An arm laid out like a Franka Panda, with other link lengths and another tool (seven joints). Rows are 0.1 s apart.
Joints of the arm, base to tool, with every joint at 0 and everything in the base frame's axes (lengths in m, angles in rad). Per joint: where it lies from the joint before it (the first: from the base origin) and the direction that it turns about. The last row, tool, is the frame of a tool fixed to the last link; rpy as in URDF.
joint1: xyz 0 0 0.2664 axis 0 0 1
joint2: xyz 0 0 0 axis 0 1 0
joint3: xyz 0 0 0.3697 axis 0 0 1
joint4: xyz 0.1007 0 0 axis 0 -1 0
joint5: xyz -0.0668 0 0.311 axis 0 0 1
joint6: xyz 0 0 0 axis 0 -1 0
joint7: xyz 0.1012 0 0 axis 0 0 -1
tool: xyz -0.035 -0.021 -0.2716 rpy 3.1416 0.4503 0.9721
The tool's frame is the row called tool.
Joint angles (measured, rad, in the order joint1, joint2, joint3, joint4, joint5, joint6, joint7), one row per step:
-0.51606 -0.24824 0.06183 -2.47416 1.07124 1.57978 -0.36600
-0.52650 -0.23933 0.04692 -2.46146 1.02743 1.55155 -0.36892
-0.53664 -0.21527 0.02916 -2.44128 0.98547 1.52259 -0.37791
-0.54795 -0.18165 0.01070 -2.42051 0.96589 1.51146 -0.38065
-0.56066 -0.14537 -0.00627 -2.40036 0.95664 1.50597 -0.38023
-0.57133 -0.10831 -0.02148 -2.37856 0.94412 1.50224 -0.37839
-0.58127 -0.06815 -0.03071 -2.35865 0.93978 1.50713 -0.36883
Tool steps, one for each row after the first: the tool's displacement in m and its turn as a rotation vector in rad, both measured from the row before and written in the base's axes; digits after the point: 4 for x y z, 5 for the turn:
-0.0077 -0.0096 -0.0020 -0.00964 0.01402 0.02232
-0.0048 -0.0121 -0.0036 -0.00343 0.01552 0.02123
0.0031 -0.0141 -0.0046 0.00456 0.01679 -0.00892
0.0056 -0.0141 -0.0050 0.00882 0.01761 -0.02032
0.0050 -0.0140 -0.0062 0.00446 0.01971 -0.01621
0.0071 -0.0122 -0.0079 0.00579 0.02649 -0.02319

